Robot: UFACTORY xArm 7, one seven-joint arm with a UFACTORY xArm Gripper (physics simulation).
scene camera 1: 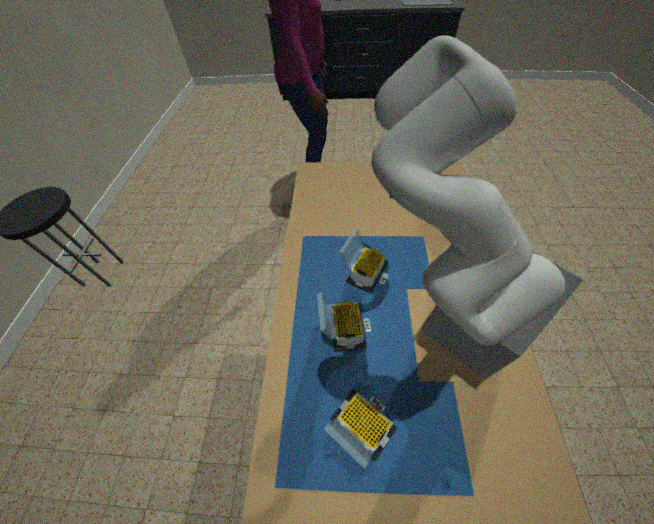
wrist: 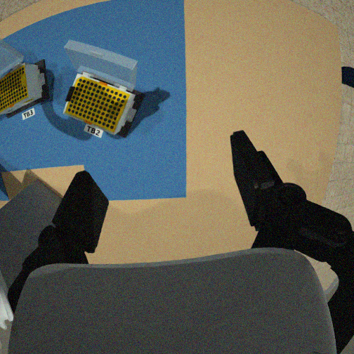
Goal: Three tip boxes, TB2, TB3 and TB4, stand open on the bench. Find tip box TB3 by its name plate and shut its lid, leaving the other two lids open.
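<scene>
Tip box TB3 [scene camera 1: 348,322] [wrist: 12,91] is the middle one, with yellow tips. Its clear lid [scene camera 1: 325,316] [wrist: 7,56] stands open; its name plate [scene camera 1: 367,325] [wrist: 28,114] reads TB3 in the wrist view, where the left edge cuts the box off. Tip box TB2 [scene camera 1: 368,265] [wrist: 97,103] stands at the far end, lid [scene camera 1: 352,248] [wrist: 102,60] open. The nearest box [scene camera 1: 365,420], by elimination TB4, also has its lid [scene camera 1: 345,443] open. My gripper [wrist: 159,170] is open and empty, above the bench, away from the boxes; the arm hides it in the scene view.
The boxes stand on a blue mat [scene camera 1: 316,469] [wrist: 160,30] on the wooden bench [scene camera 1: 524,463] [wrist: 260,100]. The white arm [scene camera 1: 464,212] rises over the bench's right side. A person [scene camera 1: 300,65] stands beyond the far end, and a black stool [scene camera 1: 35,210] is on the left.
</scene>
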